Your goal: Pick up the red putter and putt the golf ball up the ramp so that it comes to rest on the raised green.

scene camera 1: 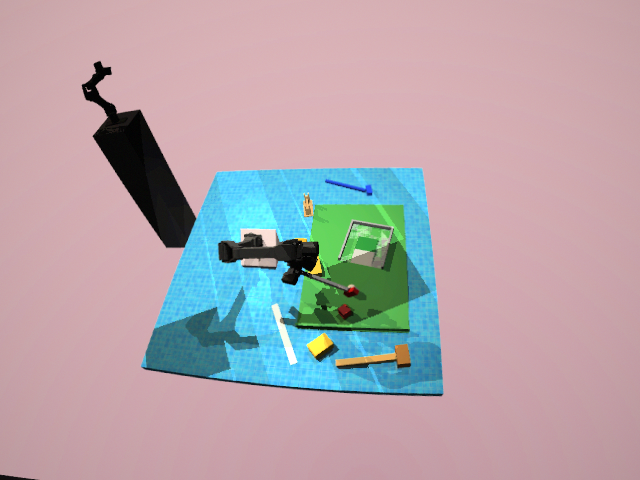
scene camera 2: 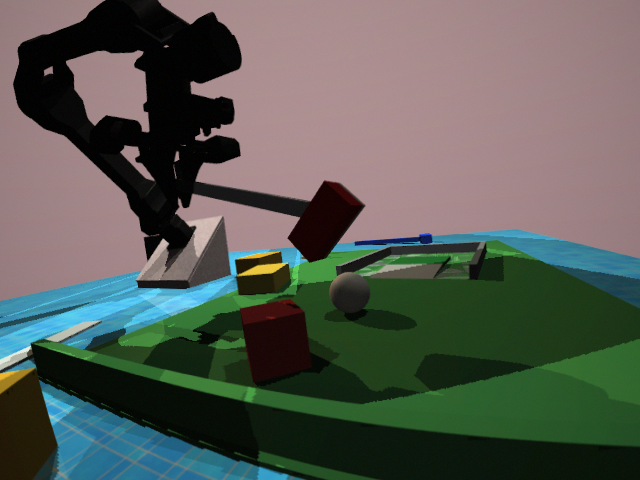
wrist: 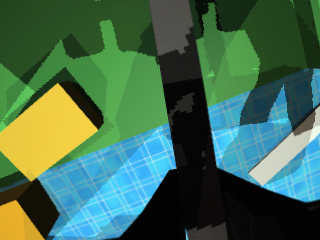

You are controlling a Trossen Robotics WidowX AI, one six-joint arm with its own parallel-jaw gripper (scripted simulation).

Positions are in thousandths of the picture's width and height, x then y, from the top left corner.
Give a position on a green mat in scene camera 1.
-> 598, 626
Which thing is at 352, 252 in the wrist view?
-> A green mat.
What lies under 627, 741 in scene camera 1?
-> A wooden hammer.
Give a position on a ramp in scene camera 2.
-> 651, 557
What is the gripper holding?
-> A red putter.
